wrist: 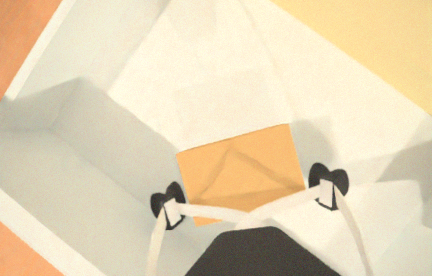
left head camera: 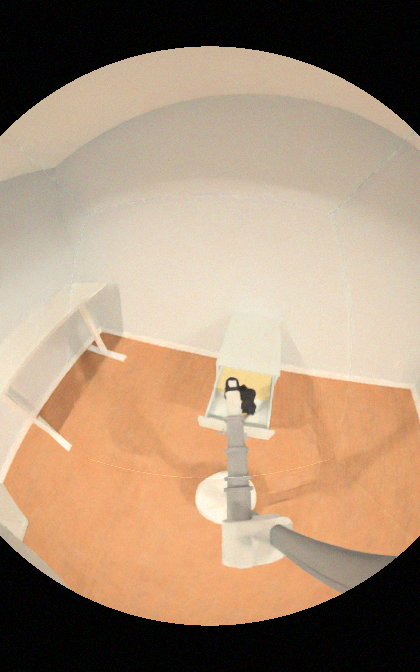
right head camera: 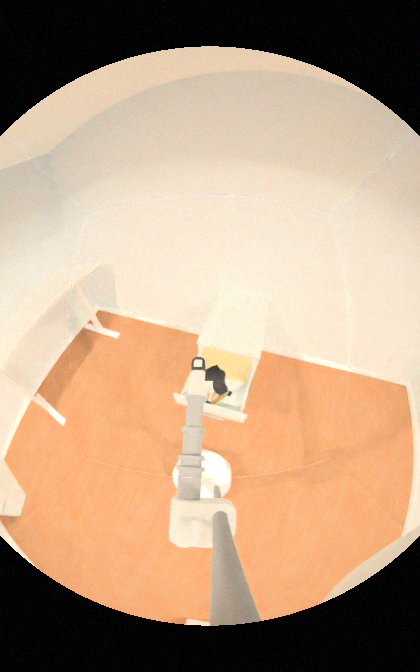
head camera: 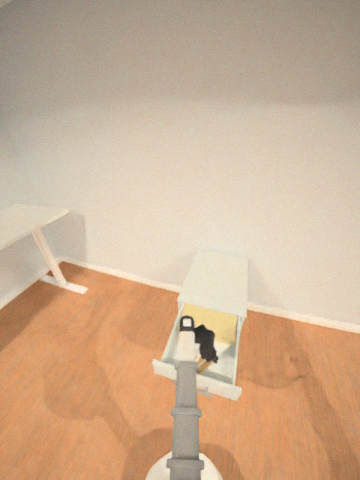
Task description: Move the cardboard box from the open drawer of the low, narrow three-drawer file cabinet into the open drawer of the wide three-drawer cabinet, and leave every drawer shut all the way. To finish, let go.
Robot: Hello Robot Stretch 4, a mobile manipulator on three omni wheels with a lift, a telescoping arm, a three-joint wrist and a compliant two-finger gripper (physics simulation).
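Places are measured from the robot's base along level axes (x ahead, y left, z up), in metres.
Where they show: gripper, fingertip midpoint: (wrist: pixel 247 187) (head camera: pixel 203 367).
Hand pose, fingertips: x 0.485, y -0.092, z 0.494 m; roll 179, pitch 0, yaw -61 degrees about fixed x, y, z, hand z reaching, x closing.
After its pixels a point has its place.
The low, narrow file cabinet (head camera: pixel 215 280) {x 0.990, y -0.198, z 0.618 m} (left head camera: pixel 252 340) (right head camera: pixel 235 320) stands against the wall with its top drawer (head camera: pixel 220 389) {x 0.368, y -0.155, z 0.558 m} (left head camera: pixel 260 433) (right head camera: pixel 230 414) pulled out. The orange-brown cardboard box (wrist: pixel 250 162) {x 0.514, y -0.081, z 0.544 m} lies inside, near the drawer's front wall. In the head views my arm and gripper partly hide it. My gripper (wrist: pixel 247 187) {x 0.485, y -0.092, z 0.494 m} (right head camera: pixel 219 397) points down into the drawer and is open. In the wrist view one fingertip is left of the box and the other right of it, with a narrow gap visible on the right. The wide three-drawer cabinet cannot be made out.
A yellow panel (head camera: pixel 220 322) {x 0.715, y -0.202, z 0.545 m} (wrist: pixel 380 45) {x 0.633, y -0.144, z 0.537 m} shows at the drawer's rear. A white desk (head camera: pixel 30 222) {x 1.279, y 1.278, z 0.922 m} (left head camera: pixel 50 320) stands at the left wall. A pale object (left head camera: pixel 10 512) (right head camera: pixel 10 490) shows at the lower left edge, and another (right head camera: pixel 375 570) at the lower right.
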